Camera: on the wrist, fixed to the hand. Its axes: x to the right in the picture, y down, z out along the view.
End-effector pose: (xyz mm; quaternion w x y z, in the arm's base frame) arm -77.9 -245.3 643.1 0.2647 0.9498 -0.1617 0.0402
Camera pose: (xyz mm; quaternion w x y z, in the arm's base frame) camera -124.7 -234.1 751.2 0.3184 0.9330 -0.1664 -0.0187
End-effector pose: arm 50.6 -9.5 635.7 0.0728 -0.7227 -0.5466 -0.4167
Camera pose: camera 48.2 -109.4 698.9 0.0051 0.7392 0.5288 0.4172
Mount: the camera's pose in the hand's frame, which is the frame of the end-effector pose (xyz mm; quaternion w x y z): -29.9 59.3 -97.9 0.9967 -0.0652 -0.0478 -0.0106
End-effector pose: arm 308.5 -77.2 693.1 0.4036 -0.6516 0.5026 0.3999
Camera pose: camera 256.6 -168.1 748.2 0.3880 -0.6620 0.4487 0.4582
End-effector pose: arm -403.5 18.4 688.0 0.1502 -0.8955 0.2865 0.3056
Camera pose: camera -413.6 -59.4 776.6 0.1083 -0.8908 0.2490 0.3645
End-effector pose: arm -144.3 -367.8 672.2 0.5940 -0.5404 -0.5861 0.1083
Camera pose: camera -43.4 -417.7 635.8 0.5299 -0.5659 -0.6253 0.0893
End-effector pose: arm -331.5 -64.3 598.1 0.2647 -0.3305 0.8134 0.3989
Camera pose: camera -373.1 -107.7 700.0 0.2854 -0.3362 0.7685 0.4636
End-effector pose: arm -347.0 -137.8 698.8 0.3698 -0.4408 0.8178 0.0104
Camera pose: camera -438.4 -113.8 769.9 0.3790 -0.4716 0.7921 0.0808
